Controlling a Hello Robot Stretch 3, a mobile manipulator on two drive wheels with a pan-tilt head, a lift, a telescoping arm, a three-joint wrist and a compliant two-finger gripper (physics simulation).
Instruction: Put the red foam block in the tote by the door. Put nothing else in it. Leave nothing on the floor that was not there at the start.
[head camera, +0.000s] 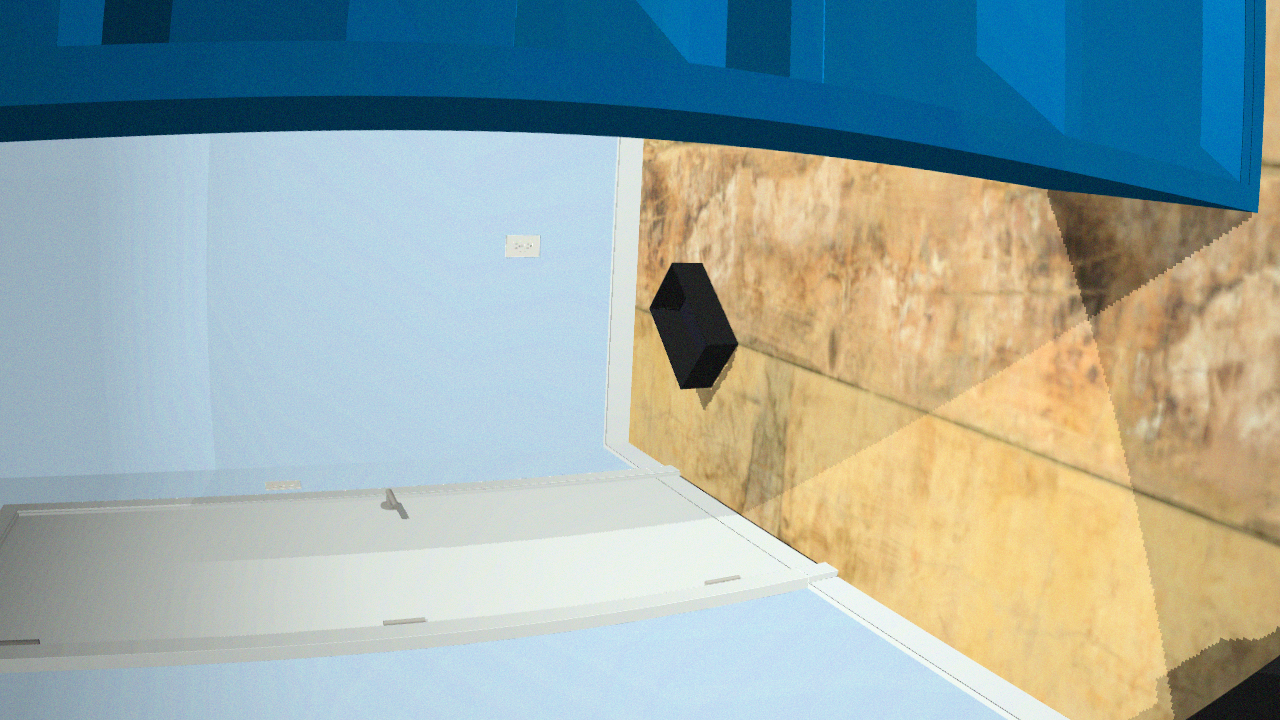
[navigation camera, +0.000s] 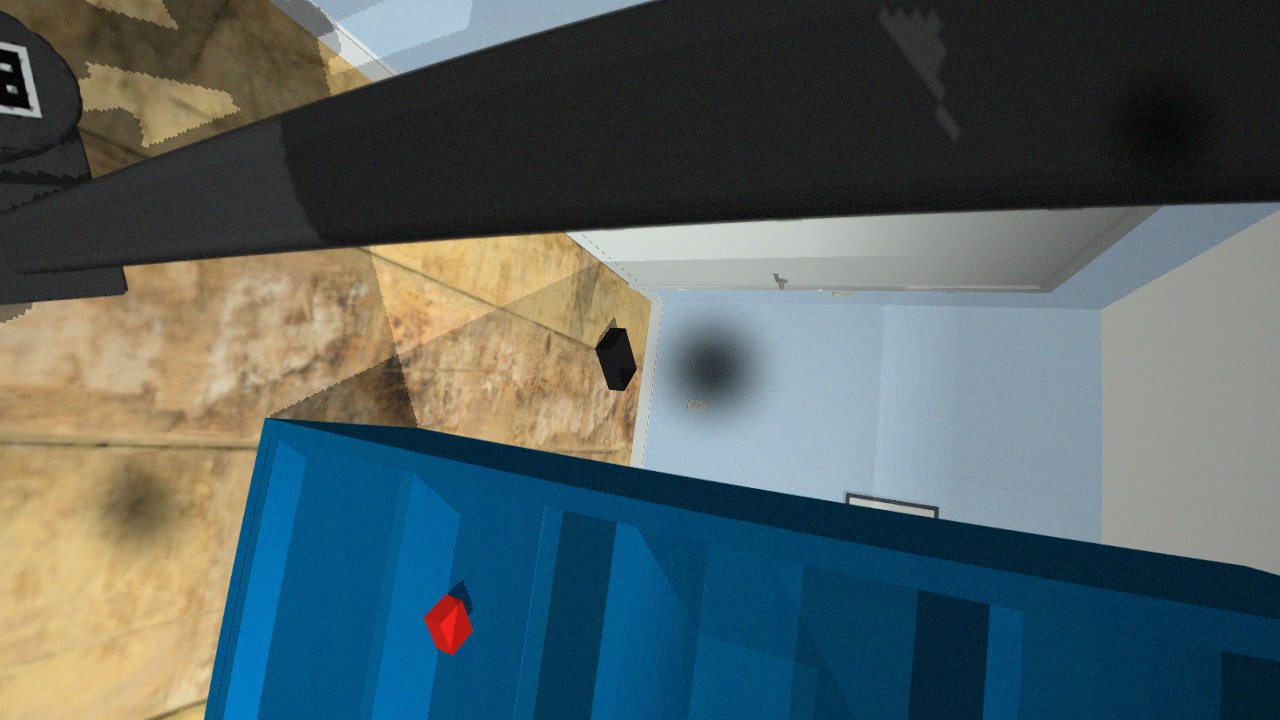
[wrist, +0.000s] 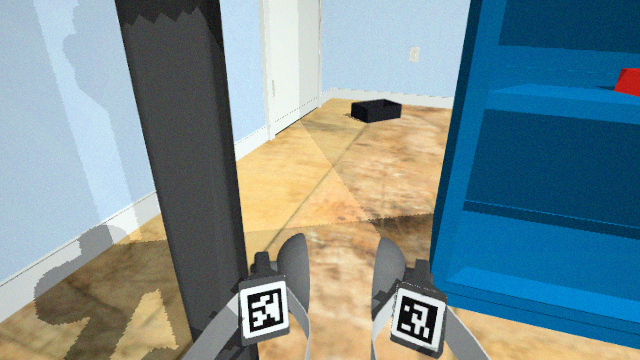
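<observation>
The head camera's got a black tote (head camera: 696, 334) and a white door (head camera: 113, 584), but a red foam block is out of frame in the head camera view. On the navigation camera you'd see the red foam block (navigation camera: 448, 623), with the tote (navigation camera: 614, 351) and the door (navigation camera: 1020, 251) there too. The wrist view has the gripper (wrist: 340, 262) in it, along with the tote (wrist: 370, 111).
</observation>
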